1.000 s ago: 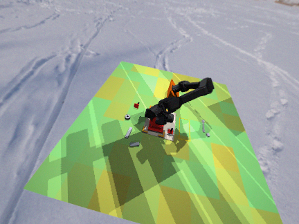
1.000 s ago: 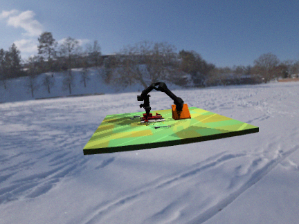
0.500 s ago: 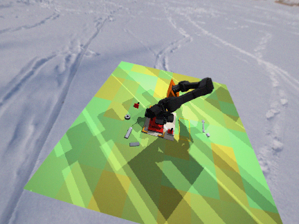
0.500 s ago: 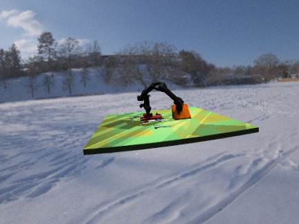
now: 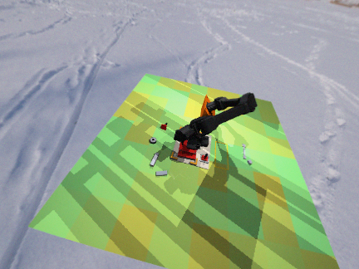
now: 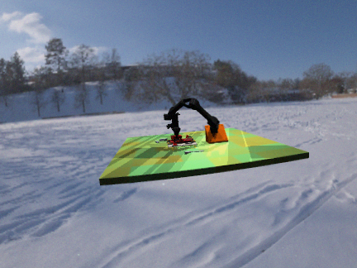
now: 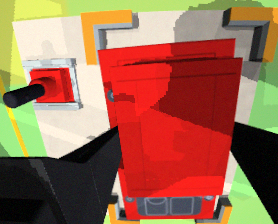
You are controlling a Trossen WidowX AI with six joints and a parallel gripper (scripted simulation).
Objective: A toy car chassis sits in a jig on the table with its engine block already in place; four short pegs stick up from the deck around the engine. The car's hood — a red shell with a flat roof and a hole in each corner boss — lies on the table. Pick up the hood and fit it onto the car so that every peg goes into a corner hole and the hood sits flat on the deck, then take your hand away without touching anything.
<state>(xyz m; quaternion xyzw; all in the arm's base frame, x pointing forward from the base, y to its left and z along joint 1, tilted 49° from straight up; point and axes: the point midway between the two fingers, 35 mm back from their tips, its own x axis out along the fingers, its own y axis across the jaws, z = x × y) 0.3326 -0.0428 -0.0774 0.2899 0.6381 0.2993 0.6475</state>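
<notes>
Now: the red hood 10 mm above my gripper tip. From my gripper tip the other things lie so: white jig: 40 mm below, 30 mm behind, 20 mm to the left; then wheel: 220 mm to the right, 40 mm below, 10 mm behind; then grey socket: 110 mm to the left, 30 mm ahead, 20 mm below.
</notes>
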